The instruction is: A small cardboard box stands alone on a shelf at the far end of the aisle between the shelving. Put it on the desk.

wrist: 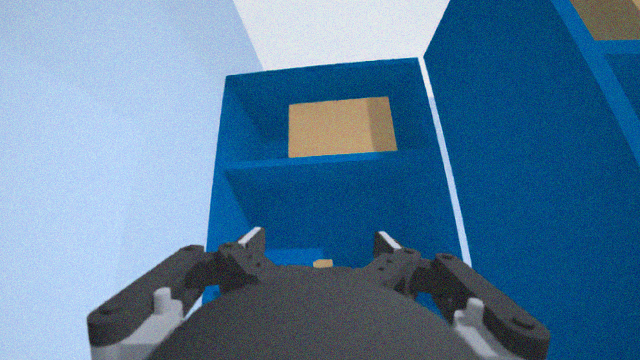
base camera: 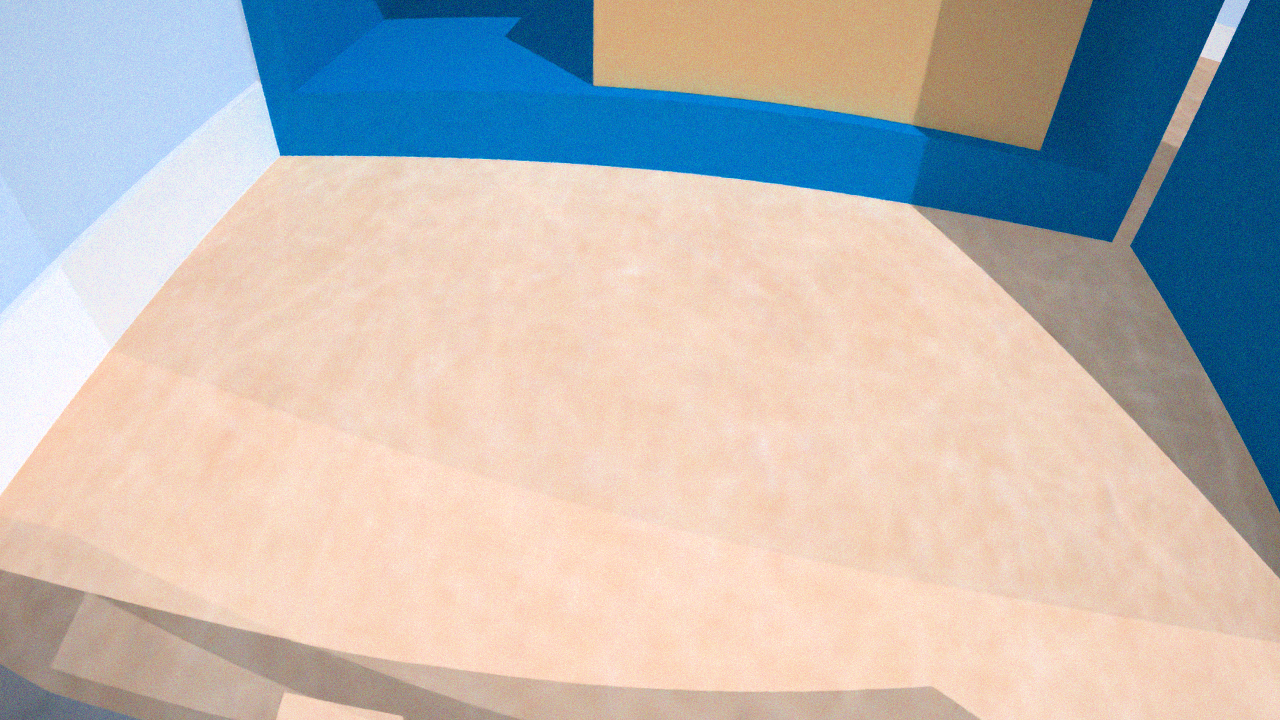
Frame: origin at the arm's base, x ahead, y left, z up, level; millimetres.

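Where they show: gripper, fingertip midpoint: (wrist: 319,241).
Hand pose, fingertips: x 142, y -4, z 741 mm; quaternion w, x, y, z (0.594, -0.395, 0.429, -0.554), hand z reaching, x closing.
Things, the pixels of their centre, and the offset from my fingertips.
- small cardboard box, body centre: (wrist: 323,267) dx +693, dy +0, dz -122 mm
- large cardboard box, body centre: (wrist: 339,141) dx +729, dy -107, dz +446 mm
The small cardboard box (wrist: 323,263) stands on a middle shelf of the blue shelving unit (wrist: 330,161) at the aisle's end. In the wrist view it shows low, between the fingertips and just above the gripper's dark body, which hides its lower part. My gripper (wrist: 319,241) is open and empty, with the box some way beyond it. The desk does not show in either view.
A large cardboard box (wrist: 327,129) stands on the shelf above; another large box (base camera: 760,53) sits on the bottom shelf. A pale wall (base camera: 107,134) (wrist: 100,150) runs along the left. Blue shelving (base camera: 1226,223) (wrist: 540,175) stands close on the right, with a narrow gap beside the end unit.
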